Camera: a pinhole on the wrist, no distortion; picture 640 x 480 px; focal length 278.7 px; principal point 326.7 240.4 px. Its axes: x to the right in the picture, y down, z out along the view. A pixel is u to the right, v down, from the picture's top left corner.
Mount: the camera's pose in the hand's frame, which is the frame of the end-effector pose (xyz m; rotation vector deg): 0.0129 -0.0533 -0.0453 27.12 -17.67 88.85
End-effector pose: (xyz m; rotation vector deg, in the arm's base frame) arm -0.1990 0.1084 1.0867 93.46 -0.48 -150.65
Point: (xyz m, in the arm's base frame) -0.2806 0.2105 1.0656
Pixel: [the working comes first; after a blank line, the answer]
In the camera's frame: 0.0054 -0.0251 0.1222

338.9 183.2
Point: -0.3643 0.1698 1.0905
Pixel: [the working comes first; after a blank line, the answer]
In the camera's frame: 0.0806 -0.0348 0.1817

450.3 187.0
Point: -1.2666 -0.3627 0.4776
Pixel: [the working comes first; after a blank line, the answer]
In the camera's frame: 0.7722 -0.9686 0.5325

outside the picture
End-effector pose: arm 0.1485 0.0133 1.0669 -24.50 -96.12 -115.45
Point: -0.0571 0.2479 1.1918
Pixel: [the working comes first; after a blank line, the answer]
In the camera's frame: 0.1627 -0.1558 0.2864

485.1 88.8
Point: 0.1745 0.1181 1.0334
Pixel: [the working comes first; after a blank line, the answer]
In the camera's frame: 0.0886 0.0812 0.1023

568.0 461.6
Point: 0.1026 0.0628 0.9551
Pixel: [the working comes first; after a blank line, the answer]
In the camera's frame: -0.0272 0.0511 0.0943

246.4 391.4
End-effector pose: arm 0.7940 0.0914 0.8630 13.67 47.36 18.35
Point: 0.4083 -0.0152 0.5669
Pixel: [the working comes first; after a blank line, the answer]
In the camera's frame: -0.2687 0.0566 -0.3511

behind the camera
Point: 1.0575 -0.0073 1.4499
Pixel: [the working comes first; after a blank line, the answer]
In the camera's frame: 0.3946 0.3364 0.4753

558.0 437.7
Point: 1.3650 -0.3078 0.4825
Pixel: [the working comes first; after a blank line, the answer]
In the camera's frame: -0.3538 -0.4101 0.5338

142.0 26.3
